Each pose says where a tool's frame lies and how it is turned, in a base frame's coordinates. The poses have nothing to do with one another.
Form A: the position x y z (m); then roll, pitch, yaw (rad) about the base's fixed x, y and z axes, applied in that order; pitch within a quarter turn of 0, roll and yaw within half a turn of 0.
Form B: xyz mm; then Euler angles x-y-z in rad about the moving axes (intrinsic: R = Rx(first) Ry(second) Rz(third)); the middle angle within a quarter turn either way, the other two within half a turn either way. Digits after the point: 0 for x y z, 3 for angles.
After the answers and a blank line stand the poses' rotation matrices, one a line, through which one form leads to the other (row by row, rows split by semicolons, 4 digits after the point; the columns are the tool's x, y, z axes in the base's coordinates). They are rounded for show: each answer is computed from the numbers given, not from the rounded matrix.
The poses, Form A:
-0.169, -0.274, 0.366, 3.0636, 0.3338, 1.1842
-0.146, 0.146, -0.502, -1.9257, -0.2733, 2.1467
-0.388, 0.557, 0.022, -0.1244, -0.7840, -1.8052
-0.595, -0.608, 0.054, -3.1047, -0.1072, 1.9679
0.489, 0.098, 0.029, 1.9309, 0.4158, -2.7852
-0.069, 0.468, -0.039, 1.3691, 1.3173, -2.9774
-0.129, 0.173, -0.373, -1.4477, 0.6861, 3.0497
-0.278, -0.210, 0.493, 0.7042, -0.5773, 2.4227
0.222, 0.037, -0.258, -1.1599, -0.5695, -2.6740
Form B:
-169, -274, 366, 2.803, -0.051, -1.206
-146, 146, -502, 2.230, -0.993, -2.857
-388, 557, 22, -0.749, 0.287, -1.743
-595, -608, 54, -3.057, -0.075, -1.967
489, 98, 29, -1.906, -0.194, 2.634
-69, 468, -39, -1.517, -0.359, 1.838
-129, 173, -373, 1.474, -0.169, -2.468
-278, -210, 493, -0.322, 0.832, 2.783
222, 37, -258, 1.134, 0.650, 2.807

0.3562 0.9330 -0.0510; 0.8751 -0.3522 -0.3319; -0.3276 0.0736 -0.9419
-0.5244 0.1536 -0.8375; 0.8076 0.4015 -0.4320; 0.2699 -0.9029 -0.3346
-0.1645 0.9448 0.2834; -0.6887 -0.3157 0.6527; 0.7061 -0.0879 0.7026
-0.3845 0.9200 -0.0754; 0.9169 0.3901 0.0843; 0.1070 -0.0367 -0.9936
-0.8573 -0.4772 -0.1931; -0.3192 0.1983 0.9267; -0.4039 0.8561 -0.3223
-0.2474 -0.9029 -0.3515; -0.0410 -0.3527 0.9349; -0.9680 0.2457 0.0502
-0.7705 0.6148 -0.1685; 0.0710 -0.1800 -0.9811; -0.6335 -0.7679 0.0950
-0.6306 -0.2360 0.7394; 0.5518 -0.8062 0.2133; 0.5458 0.5425 0.6386
-0.7518 -0.2612 0.6055; -0.3796 -0.5794 -0.7213; 0.5392 -0.7721 0.3364

